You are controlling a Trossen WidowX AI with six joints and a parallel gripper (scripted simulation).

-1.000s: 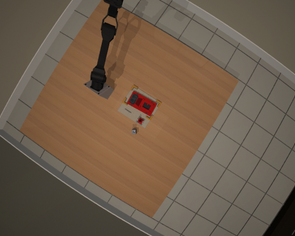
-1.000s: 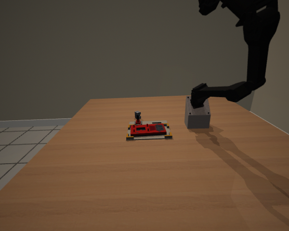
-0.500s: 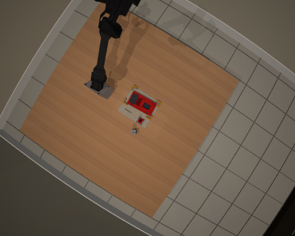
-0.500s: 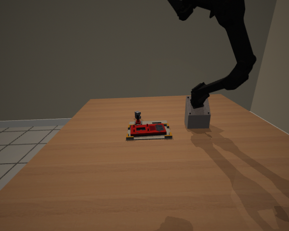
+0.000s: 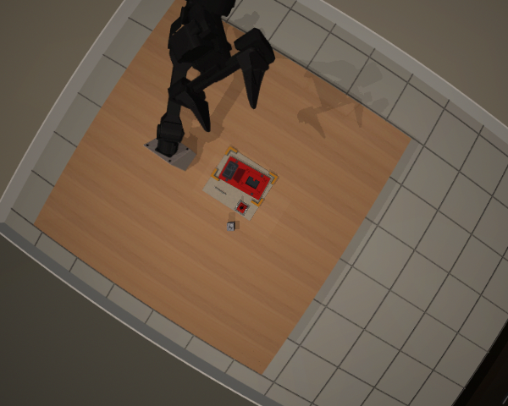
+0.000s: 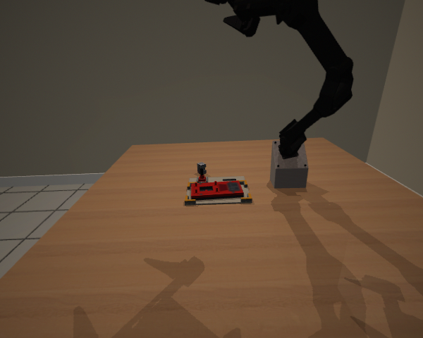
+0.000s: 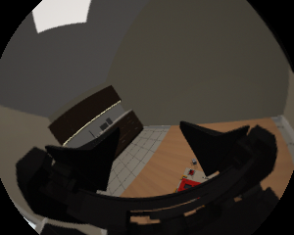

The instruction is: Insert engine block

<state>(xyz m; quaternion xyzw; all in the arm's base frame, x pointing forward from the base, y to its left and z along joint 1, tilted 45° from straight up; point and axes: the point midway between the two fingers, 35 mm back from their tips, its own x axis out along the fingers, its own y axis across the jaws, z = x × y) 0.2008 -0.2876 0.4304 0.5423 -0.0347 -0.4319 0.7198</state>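
The engine block lies 5 cm ahead of my gripper tip, 23 cm to the right of it and 59 cm below it.
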